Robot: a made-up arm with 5 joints. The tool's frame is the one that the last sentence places. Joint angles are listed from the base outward.
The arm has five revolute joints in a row. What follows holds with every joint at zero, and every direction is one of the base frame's. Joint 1 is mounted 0.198 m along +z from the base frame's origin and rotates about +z. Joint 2 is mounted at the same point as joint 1 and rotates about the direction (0, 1, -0.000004). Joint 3 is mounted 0.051 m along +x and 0.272 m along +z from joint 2 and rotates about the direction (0, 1, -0.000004). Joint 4 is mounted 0.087 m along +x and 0.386 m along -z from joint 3 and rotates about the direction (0, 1, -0.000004). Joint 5 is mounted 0.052 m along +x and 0.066 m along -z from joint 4 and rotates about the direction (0, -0.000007, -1). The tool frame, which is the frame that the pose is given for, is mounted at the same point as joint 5; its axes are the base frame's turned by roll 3.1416, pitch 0 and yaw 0 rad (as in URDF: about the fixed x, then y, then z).
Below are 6 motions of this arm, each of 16 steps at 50 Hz.
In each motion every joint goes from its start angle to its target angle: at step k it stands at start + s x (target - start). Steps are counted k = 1, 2, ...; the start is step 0. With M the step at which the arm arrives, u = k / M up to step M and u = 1 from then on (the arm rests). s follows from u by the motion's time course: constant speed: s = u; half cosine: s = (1 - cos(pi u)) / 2; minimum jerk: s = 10 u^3 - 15 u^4 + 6 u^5.
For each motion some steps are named. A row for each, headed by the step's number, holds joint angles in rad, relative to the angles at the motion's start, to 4 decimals.
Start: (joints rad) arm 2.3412 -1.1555 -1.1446 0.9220 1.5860
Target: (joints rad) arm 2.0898 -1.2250 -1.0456 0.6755 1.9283
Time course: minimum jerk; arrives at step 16
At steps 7, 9, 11, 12, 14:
7: -0.0965 -0.0267 0.0380 -0.0947 0.1315
9: -0.1549 -0.0428 0.0610 -0.1518 0.2108
11: -0.2061 -0.0570 0.0812 -0.2021 0.2807
12: -0.2254 -0.0623 0.0888 -0.2210 0.3069
14: -0.2474 -0.0684 0.0974 -0.2425 0.3368

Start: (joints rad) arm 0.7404 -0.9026 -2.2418 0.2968 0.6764
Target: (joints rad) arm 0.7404 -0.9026 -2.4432 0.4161 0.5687
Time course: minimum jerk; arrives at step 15
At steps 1, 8, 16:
1: 0.0000 0.0000 -0.0005 0.0003 -0.0003
8: 0.0000 0.0000 -0.1133 0.0671 -0.0606
16: 0.0000 0.0000 -0.2014 0.1193 -0.1077

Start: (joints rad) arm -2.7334 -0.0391 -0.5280 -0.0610 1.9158
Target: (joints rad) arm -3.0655 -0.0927 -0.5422 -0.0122 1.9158
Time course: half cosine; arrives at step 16
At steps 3, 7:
3: -0.0280 -0.0045 -0.0012 0.0041 0.0000
7: -0.1337 -0.0216 -0.0057 0.0196 0.0000

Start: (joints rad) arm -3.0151 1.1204 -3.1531 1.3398 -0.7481
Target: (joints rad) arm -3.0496 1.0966 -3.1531 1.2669 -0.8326
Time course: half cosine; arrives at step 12
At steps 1, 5, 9, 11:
1: -0.0006 -0.0004 0.0000 -0.0012 -0.0014
5: -0.0128 -0.0088 0.0000 -0.0270 -0.0313
9: -0.0294 -0.0203 0.0000 -0.0622 -0.0721
11: -0.0339 -0.0234 0.0000 -0.0717 -0.0831

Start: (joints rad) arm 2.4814 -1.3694 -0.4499 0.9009 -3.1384
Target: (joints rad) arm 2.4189 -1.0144 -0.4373 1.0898 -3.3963
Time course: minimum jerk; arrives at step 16
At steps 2, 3, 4, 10, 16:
2: -0.0010 0.0057 0.0002 0.0030 -0.0041
3: -0.0030 0.0173 0.0006 0.0092 -0.0126
4: -0.0065 0.0367 0.0013 0.0196 -0.0267
10: -0.0453 0.2573 0.0091 0.1369 -0.1869
16: -0.0625 0.3550 0.0126 0.1889 -0.2579

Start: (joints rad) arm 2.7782 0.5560 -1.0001 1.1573 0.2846
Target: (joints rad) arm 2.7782 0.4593 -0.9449 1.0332 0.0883
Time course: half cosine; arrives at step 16
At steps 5, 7, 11, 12, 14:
5: 0.0000 -0.0215 0.0123 -0.0276 -0.0436
7: 0.0000 -0.0389 0.0222 -0.0499 -0.0790
11: 0.0000 -0.0752 0.0429 -0.0965 -0.1527
12: 0.0000 -0.0825 0.0471 -0.1059 -0.1676
14: 0.0000 -0.0930 0.0531 -0.1194 -0.1888

